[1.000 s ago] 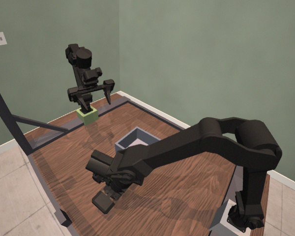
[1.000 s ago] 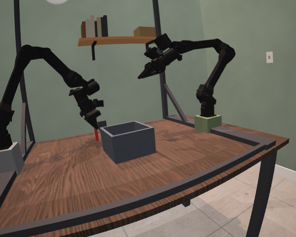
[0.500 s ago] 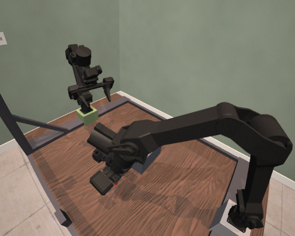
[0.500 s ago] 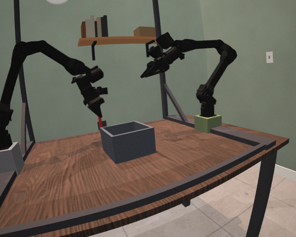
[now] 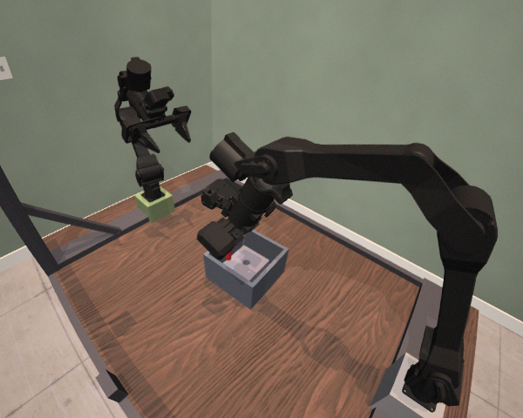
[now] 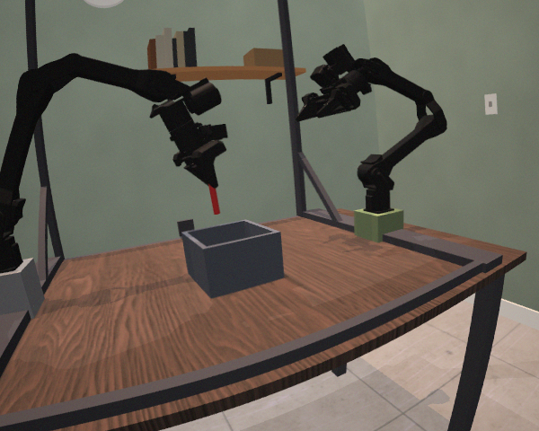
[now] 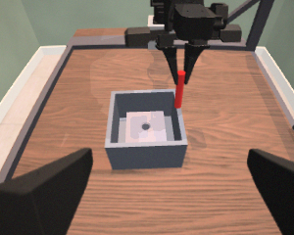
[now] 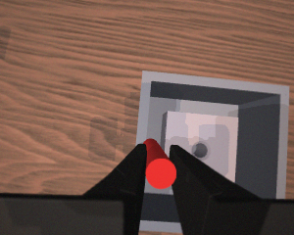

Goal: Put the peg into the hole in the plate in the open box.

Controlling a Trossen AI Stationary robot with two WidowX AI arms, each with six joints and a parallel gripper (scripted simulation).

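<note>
Now: right hand 1 cm to the right of the red peg and 5 cm above it. Round my right hand: light plate (7 cm ahead, 1 cm to the left, 17 cm below); box (7 cm ahead, 1 cm to the left, 19 cm below).
</note>
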